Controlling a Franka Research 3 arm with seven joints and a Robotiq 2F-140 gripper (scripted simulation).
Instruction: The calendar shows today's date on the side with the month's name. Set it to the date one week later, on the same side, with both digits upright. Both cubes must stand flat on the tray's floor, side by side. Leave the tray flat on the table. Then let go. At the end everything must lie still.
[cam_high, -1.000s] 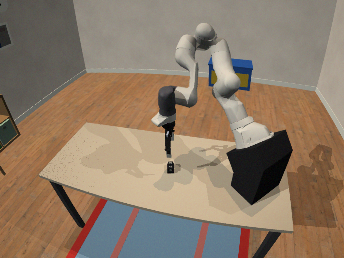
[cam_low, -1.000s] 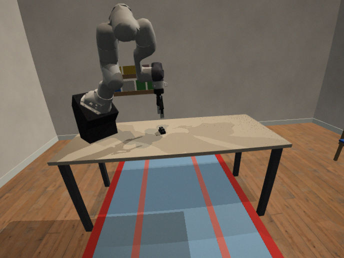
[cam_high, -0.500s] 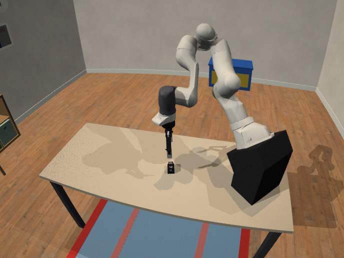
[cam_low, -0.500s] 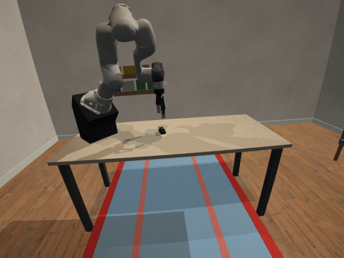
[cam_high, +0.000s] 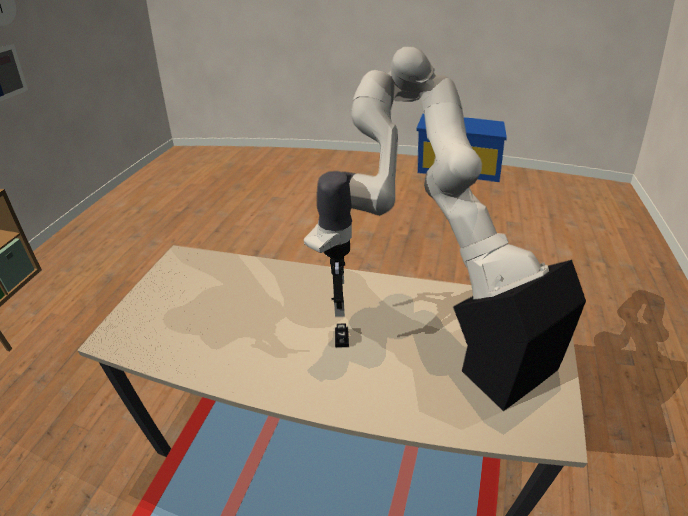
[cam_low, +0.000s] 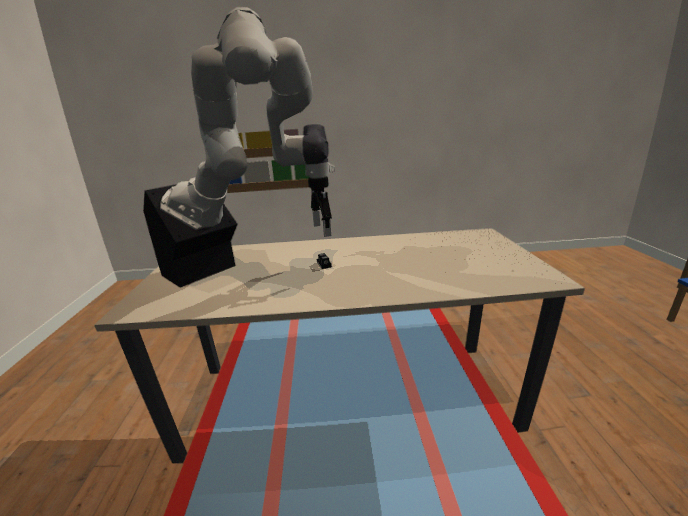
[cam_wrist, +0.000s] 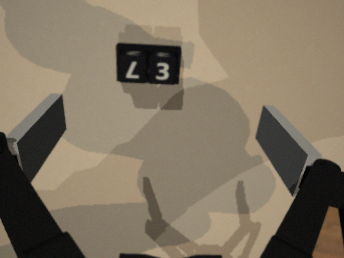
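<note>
Right now the black tray is 15 cm below my hand and 2 cm to the left of it.
</note>
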